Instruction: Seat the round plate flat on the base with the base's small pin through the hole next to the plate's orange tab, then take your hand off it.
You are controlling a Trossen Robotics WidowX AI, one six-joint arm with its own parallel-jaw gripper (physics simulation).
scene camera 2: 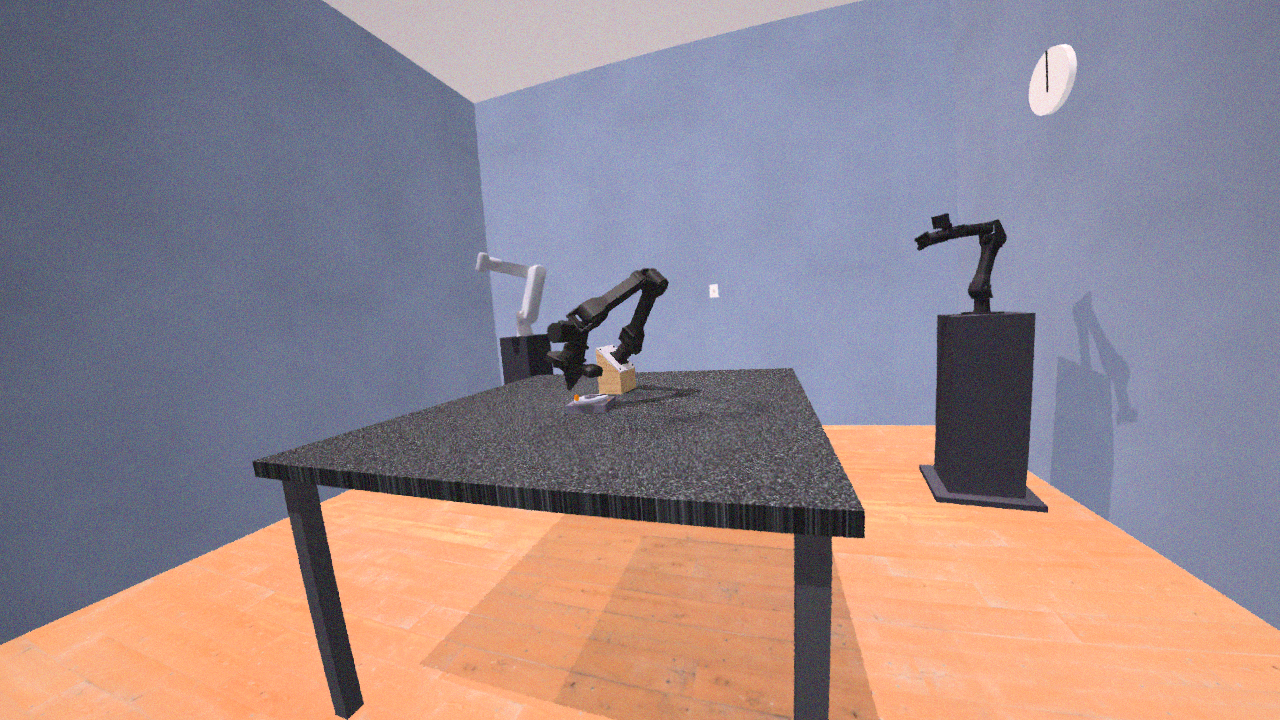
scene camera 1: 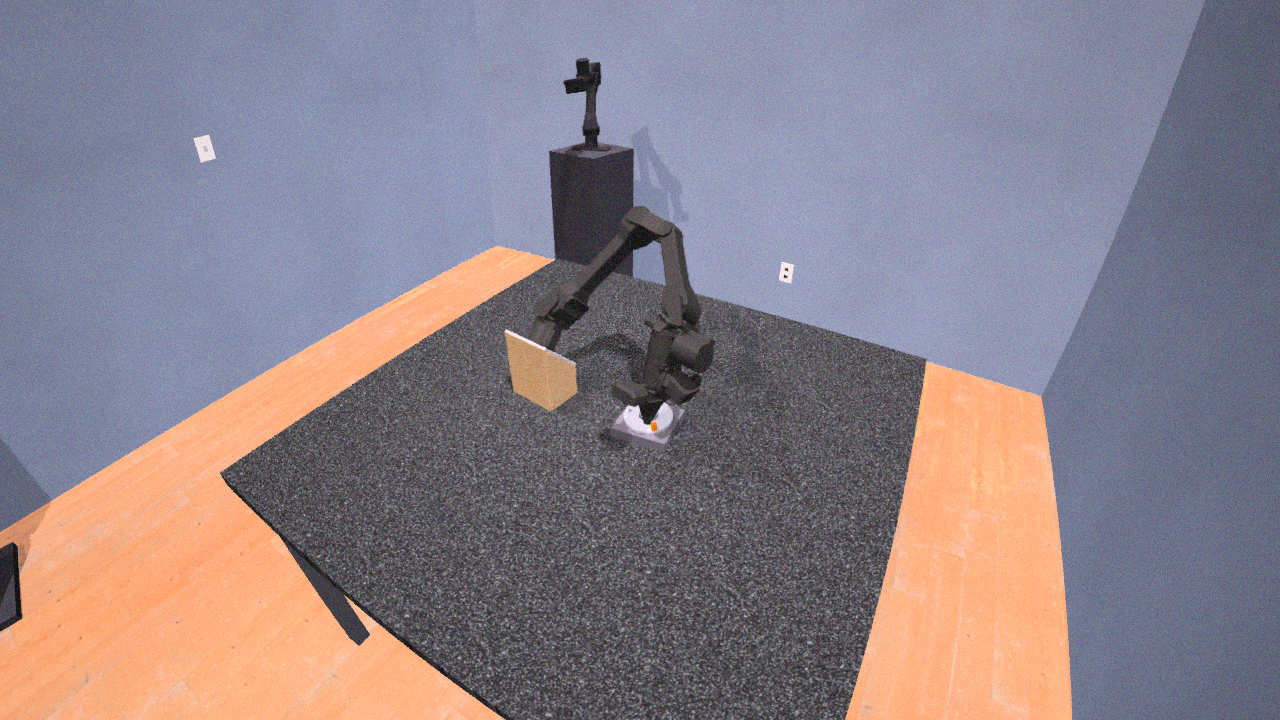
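Pixels of known places: gripper, fingertip midpoint: (scene camera 2: 569, 389) (scene camera 1: 646, 423); arm's base, origin of the base link: (scene camera 2: 619, 357) (scene camera 1: 538, 345).
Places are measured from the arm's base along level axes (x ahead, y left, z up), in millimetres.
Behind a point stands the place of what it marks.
Observation:
The round white plate (scene camera 1: 633, 422) @(x 272, y 13, z -93 mm) (scene camera 2: 587, 400) @(x 332, y 69, z -88 mm) lies on the square grey base (scene camera 1: 637, 438) @(x 301, y -9, z -107 mm) (scene camera 2: 588, 408) @(x 342, y 77, z -110 mm), with its orange tab (scene camera 1: 654, 426) @(x 325, y 17, z -78 mm) (scene camera 2: 577, 396) @(x 322, y 26, z -79 mm) on the side facing scene camera 1. My gripper (scene camera 1: 648, 421) @(x 320, y -4, z -60 mm) (scene camera 2: 571, 386) @(x 320, y -4, z -60 mm) is shut and empty, pointing down. In scene camera 1 its tip overlaps the plate near the tab; in scene camera 2 it shows slightly above the plate, by the tab. The small pin and the hole beside the tab are too small to make out, and the fingers cover part of the plate. I cannot tell whether the plate lies fully flat.
A wooden block with a sloped white top (scene camera 1: 542, 374) @(x 64, y -51, z -25 mm) (scene camera 2: 616, 379) @(x 77, y 26, z -69 mm) stands beside the base, near my arm's foot. All stand on the dark speckled table (scene camera 1: 572, 555) @(x 394, y -307, z -124 mm) (scene camera 2: 554, 456) @(x 677, y 212, z -124 mm). Other arms stand on black pedestals (scene camera 1: 590, 201) (scene camera 2: 982, 402) off the table.

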